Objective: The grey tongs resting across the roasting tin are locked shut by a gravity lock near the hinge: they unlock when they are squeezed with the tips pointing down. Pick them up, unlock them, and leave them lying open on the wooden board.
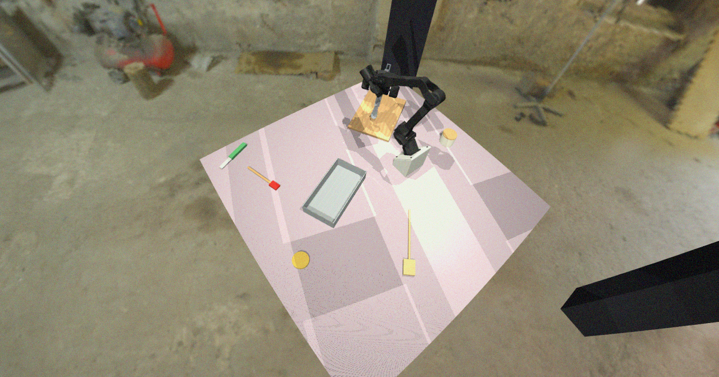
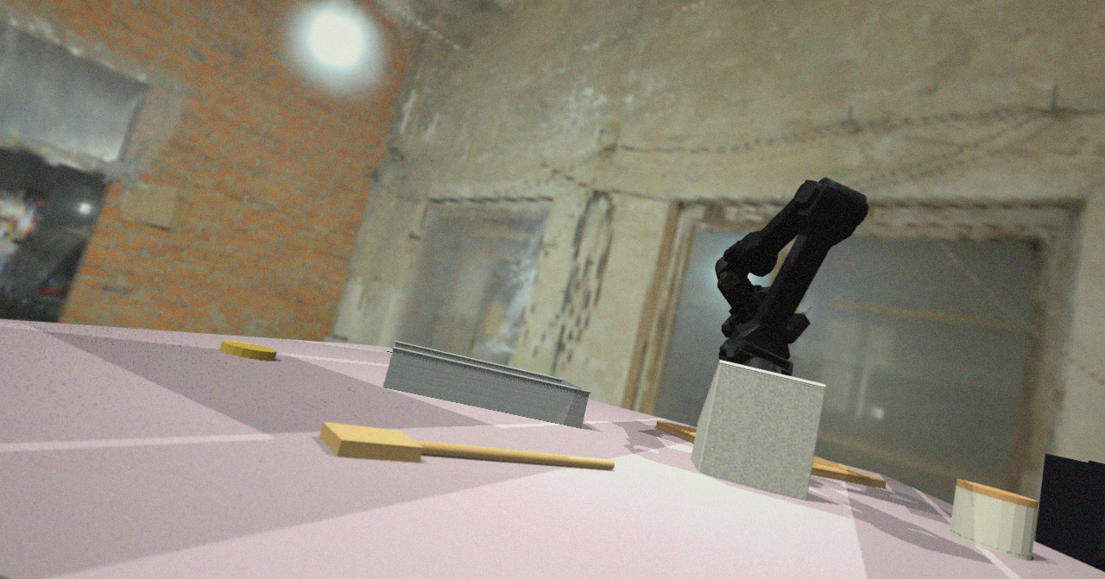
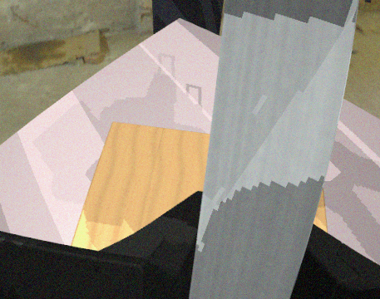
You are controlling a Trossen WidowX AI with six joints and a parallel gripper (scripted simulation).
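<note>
My gripper tip is now 19 cm above the wooden board. Round my gripper tip: yellow disc (78 cm ahead, 51 cm to the left, 19 cm below); then grey roasting tin (49 cm ahead, 32 cm to the left, 17 cm below); then cream pot (37 cm to the left, 21 cm behind, 16 cm below).
</note>
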